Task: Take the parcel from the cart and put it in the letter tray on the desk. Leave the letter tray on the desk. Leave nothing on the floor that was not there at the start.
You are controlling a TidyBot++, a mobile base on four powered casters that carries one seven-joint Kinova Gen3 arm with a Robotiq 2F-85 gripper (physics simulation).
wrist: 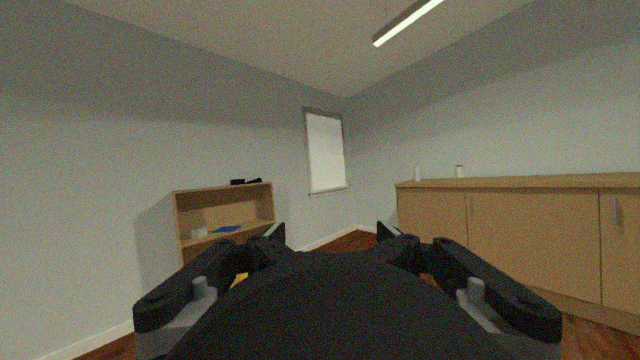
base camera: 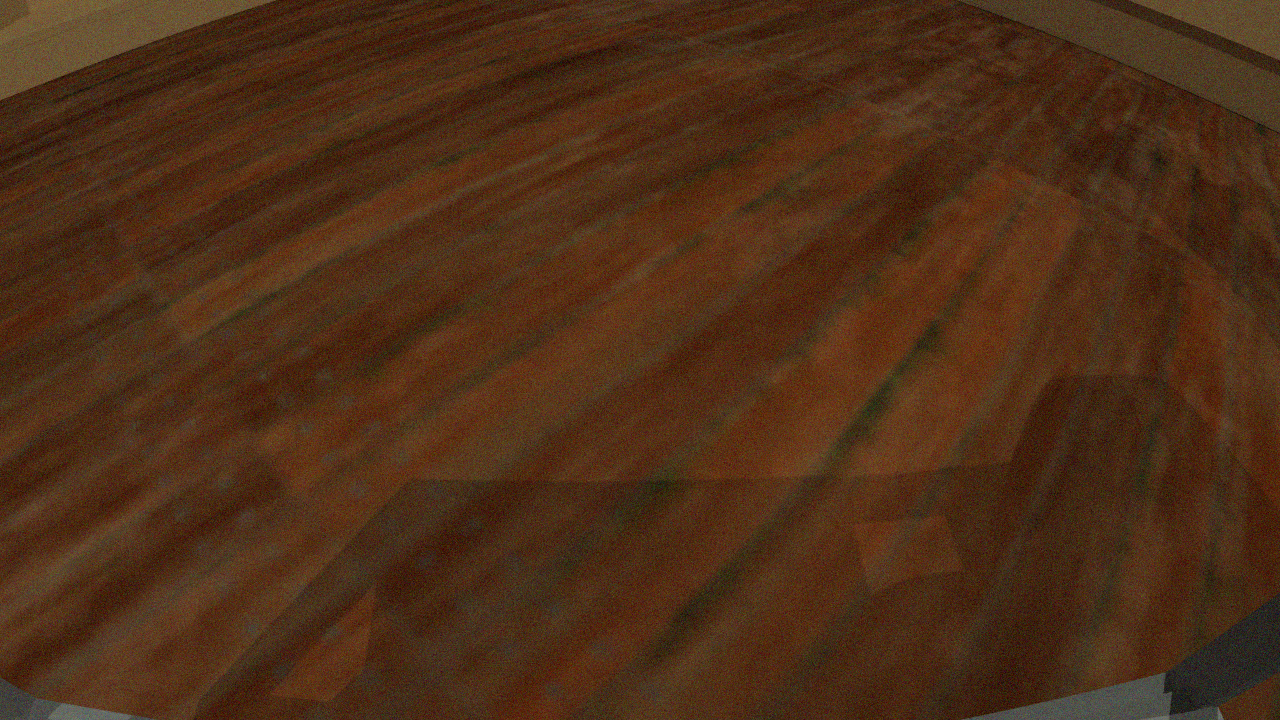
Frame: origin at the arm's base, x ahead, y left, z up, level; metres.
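Seen in the pictures: gripper, between the fingertips: [wrist: 330,231].
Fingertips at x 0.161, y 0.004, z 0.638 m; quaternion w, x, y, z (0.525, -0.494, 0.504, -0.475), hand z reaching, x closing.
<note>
A point is followed by its place in that frame.
My gripper [wrist: 330,231] @(y 0.004, x 0.161, z 0.638 m) is open, with its two black fingers spread wide and no object between them, in the wrist view. It points out across the room, toward the corner with the window. The parcel, the cart, the letter tray and the desk do not show in the wrist view or the base camera view.
A wooden shelf unit [wrist: 223,188] @(y 0.983, x 1.373, z 0.645 m) stands at the left wall, with black things on top and a blue thing inside. A long wooden cabinet [wrist: 533,240] @(y -1.353, x 1.286, z 0.095 m) lines the right wall. Something yellow [wrist: 242,276] @(y 1.001, x 1.534, z -0.251 m) shows behind the left finger. The wooden floor [base camera: 572,295] @(y 0.021, x 0.526, z -0.397 m) spreads before the base.
</note>
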